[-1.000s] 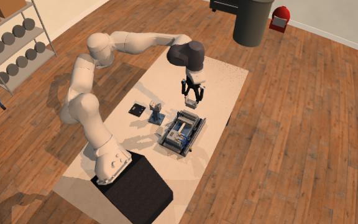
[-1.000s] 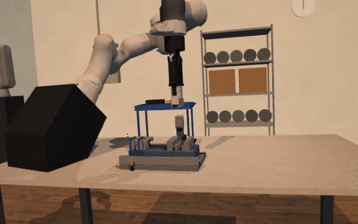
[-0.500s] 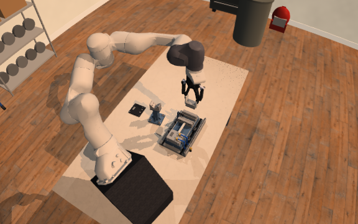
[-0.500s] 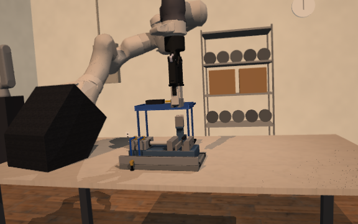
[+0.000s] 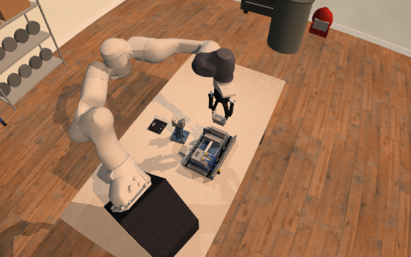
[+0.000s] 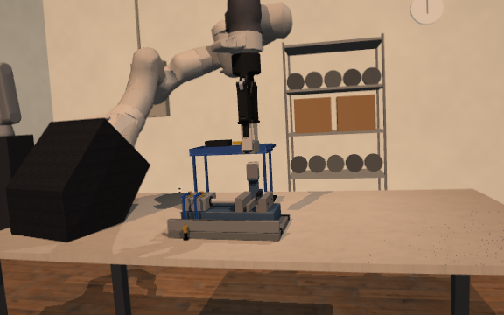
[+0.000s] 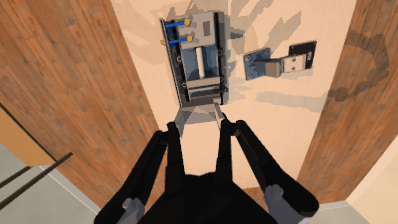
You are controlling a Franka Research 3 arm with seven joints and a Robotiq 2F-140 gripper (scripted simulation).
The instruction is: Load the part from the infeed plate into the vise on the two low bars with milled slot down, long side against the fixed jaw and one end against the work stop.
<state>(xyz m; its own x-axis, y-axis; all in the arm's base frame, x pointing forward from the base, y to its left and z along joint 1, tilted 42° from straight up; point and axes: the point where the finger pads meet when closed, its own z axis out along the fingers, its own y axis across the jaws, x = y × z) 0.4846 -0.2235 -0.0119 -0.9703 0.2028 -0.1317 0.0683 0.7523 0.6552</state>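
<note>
Right now the vise is 220 mm below my hand, 70 mm behind it and 20 mm to the left of it. The rest, counted from my hand: part (30 mm below); then dark infeed plate (390 mm to the left, 250 mm below, 30 mm behind).
</note>
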